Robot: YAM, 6 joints.
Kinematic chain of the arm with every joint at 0, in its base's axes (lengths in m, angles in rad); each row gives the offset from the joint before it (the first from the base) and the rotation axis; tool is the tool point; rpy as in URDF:
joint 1: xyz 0 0 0.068 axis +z
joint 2: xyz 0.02 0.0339 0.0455 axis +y
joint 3: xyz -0.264 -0.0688 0 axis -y
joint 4: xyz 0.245 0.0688 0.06 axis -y
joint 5: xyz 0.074 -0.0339 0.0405 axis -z
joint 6: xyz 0.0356 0 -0.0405 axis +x
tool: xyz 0 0 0 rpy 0 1.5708 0
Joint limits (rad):
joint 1: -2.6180..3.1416
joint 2: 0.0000..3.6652
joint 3: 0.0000..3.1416
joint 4: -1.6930..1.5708
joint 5: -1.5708..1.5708
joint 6: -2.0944..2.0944
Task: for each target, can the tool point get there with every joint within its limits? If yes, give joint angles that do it. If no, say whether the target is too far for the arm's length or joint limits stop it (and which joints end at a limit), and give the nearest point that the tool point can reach.
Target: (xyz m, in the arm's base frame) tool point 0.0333 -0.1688 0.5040
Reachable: yes | joints 1.8286 0.2926 1.1355 1.2858 -0.3105 -0.5481
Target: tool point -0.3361 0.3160 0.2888
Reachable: yes | joints 2.4617 2.0885 1.4783 1.0742 1.3157 0.5390
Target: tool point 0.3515 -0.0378 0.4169
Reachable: yes | joints -0.0538 1.6534 1.8416 -0.8560 0.5589 -1.1532
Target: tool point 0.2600 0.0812 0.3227
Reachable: yes | joints 0.1900 1.3058 1.1306 -0.5633 -1.0387 1.6608
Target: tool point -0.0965 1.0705 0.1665
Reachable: no: too far | nearest point -0.0579 0.6424 0.1449 | short by 0.430 m
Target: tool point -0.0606 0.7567 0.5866
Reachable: no: too far | nearest point -0.0437 0.5454 0.4509 | short by 0.252 m
